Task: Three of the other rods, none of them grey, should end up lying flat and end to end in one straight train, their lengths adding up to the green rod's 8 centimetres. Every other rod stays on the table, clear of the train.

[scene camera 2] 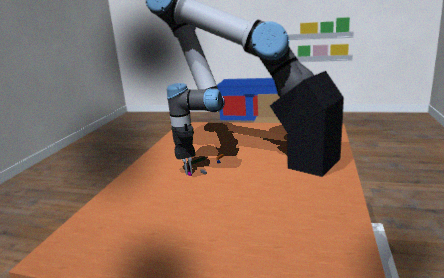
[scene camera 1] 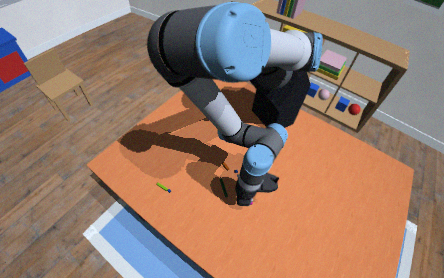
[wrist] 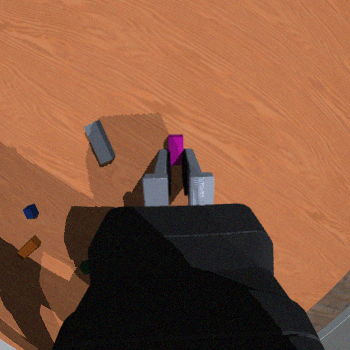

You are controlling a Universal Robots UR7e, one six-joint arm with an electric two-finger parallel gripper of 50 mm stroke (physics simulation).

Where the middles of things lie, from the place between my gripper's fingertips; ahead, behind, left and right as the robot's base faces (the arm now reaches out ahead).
My hand is 60 mm past the grey rod (wrist: 94,130).
